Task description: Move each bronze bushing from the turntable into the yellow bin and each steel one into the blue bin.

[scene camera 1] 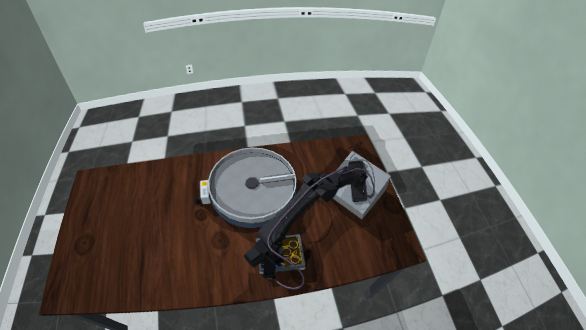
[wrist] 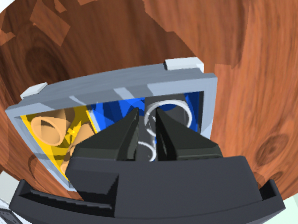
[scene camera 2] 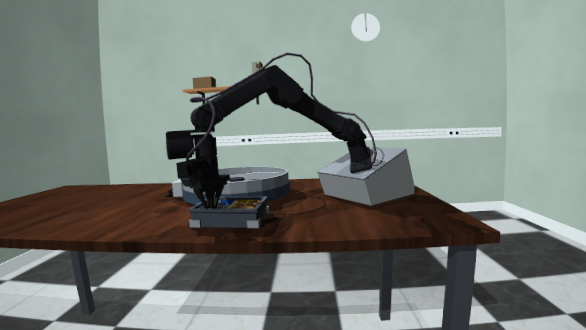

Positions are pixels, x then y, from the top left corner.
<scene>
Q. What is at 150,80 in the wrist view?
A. A tray.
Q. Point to a bronze bushing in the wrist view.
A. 61,119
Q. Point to a blue bin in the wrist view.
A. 106,114
</scene>
